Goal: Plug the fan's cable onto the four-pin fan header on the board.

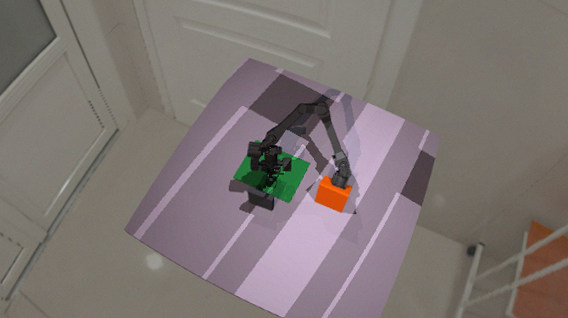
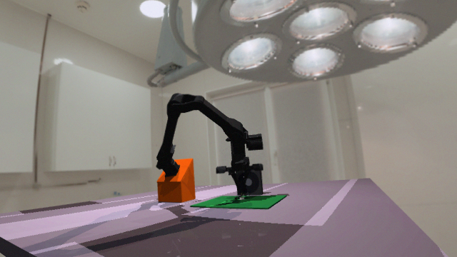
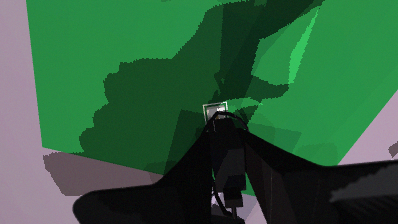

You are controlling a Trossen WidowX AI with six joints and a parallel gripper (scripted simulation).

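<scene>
Now: the fan plug 10 mm to the left of my gripper tip and 10 mm above it. From my gripper tip the other things lie so: black fan (10 mm behind, 150 mm to the left, 20 mm above); green board (10 mm ahead, 40 mm to the right, 60 mm below); white four-pin header (10 mm to the left, 40 mm below).
</scene>
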